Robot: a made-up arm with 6 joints.
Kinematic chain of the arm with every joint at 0, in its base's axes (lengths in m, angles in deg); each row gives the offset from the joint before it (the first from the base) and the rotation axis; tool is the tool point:
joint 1: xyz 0 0 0.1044 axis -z
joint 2: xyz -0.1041 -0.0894 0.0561 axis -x
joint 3: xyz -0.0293 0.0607 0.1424 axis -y
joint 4: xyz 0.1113 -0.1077 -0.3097 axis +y
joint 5: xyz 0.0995 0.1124 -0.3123 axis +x
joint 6: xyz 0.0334 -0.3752 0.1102 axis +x
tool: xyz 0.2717 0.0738 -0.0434
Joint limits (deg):
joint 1: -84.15..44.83
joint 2: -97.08..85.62
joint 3: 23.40..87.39
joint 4: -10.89..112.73
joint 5: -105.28..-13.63
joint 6: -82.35..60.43
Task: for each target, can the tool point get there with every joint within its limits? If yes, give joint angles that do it. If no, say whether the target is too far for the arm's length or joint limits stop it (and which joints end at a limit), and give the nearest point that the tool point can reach.
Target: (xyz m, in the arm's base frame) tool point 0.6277 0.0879 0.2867
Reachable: yes | joints -26.77 -17.84 68.69 68.24 -63.38 -47.14
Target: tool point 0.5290 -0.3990 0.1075
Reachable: yes | joints 12.47 -73.01 67.97 55.34 -37.14 24.10
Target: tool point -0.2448 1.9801 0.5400
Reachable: no: too far | nearest point -0.0827 0.6688 0.4726 | short by 1.323 m
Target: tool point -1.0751 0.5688 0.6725
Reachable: no: joint limits stop it (at a limit: joint 1, joint 2, joint 3, joint 4, joint 5) | nearest point -0.5178 0.3695 0.5208 | short by 0.611 m
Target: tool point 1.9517 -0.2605 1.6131
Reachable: no: too far | nearest point 0.7186 -0.0959 0.6432 | short by 1.577 m
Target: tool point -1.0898 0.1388 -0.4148
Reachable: no: joint limits stop it (at a limit: joint 1, joint 2, joint 3, joint 4, joint 5, joint 6) | nearest point -0.5580 0.2425 -0.0814 | short by 0.636 m
